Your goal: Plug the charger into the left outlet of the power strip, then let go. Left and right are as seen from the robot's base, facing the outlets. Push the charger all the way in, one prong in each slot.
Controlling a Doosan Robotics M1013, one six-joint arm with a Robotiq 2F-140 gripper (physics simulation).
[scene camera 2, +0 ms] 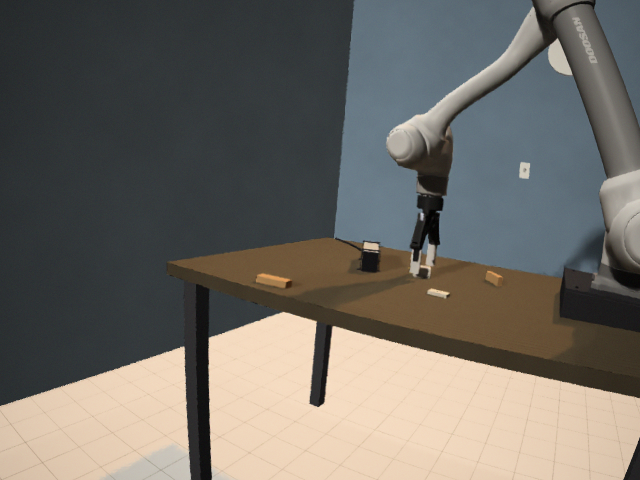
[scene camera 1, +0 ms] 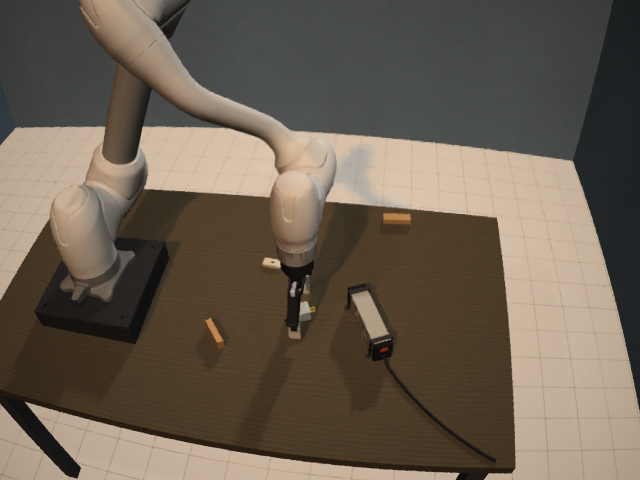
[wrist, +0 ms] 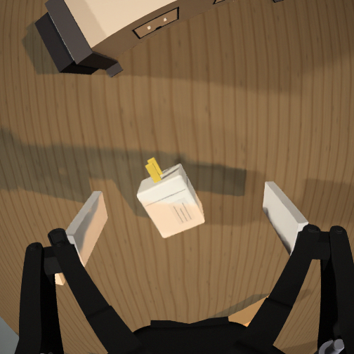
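Pixels of known places: gripper, between the fingertips: (scene camera 2: 422, 269) (scene camera 1: 299, 314); arm's base, origin of its link: (scene camera 2: 624, 289) (scene camera 1: 97, 272).
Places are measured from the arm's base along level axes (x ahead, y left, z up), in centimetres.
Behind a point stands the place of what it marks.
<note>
The white charger (scene camera 1: 305, 312) @(x 58.8, y 4.1, z -3.6 cm) (wrist: 172, 205) lies on the table, its gold prongs (wrist: 154, 170) pointing towards the power strip, up and slightly left in the wrist view. My gripper (scene camera 1: 300, 310) @(x 57.3, y 4.0, z -4.6 cm) (scene camera 2: 423, 265) @(x 57.3, y 4.0, z -4.6 cm) (wrist: 184, 201) is open and low around the charger, one finger on each side with gaps. The charger is rotated relative to the finger pads, a little nearer the left pad in the wrist view. In scene camera 2 a finger partly hides it. The power strip (scene camera 1: 370, 315) @(x 74.9, y 4.5, z -1.0 cm) (scene camera 2: 370, 260) @(x 69.7, y 13.3, z -3.3 cm) (wrist: 117, 25) stands beyond the prongs. Its left outlet (wrist: 156, 23) shows two slots; the other is mostly cut off.
A cream block (scene camera 1: 270, 263) @(x 44.8, y 20.3, z -5.8 cm) (scene camera 2: 438, 293) @(x 44.8, y 22.1, z -5.9 cm) lies near the gripper on the base side. One orange block (scene camera 1: 214, 333) @(x 38.5, y -7.7, z -4.0 cm) (scene camera 2: 493, 278) @(x 37.9, y -5.5, z -5.0 cm) (wrist: 250, 310) lies towards the base, another (scene camera 1: 397, 219) @(x 76.3, y 45.0, z -5.0 cm) (scene camera 2: 273, 281) @(x 75.0, y 47.3, z -5.5 cm) near a table edge. A black cord (scene camera 1: 434, 418) @(x 94.7, y -18.9, z -6.0 cm) runs from the strip's far end.
</note>
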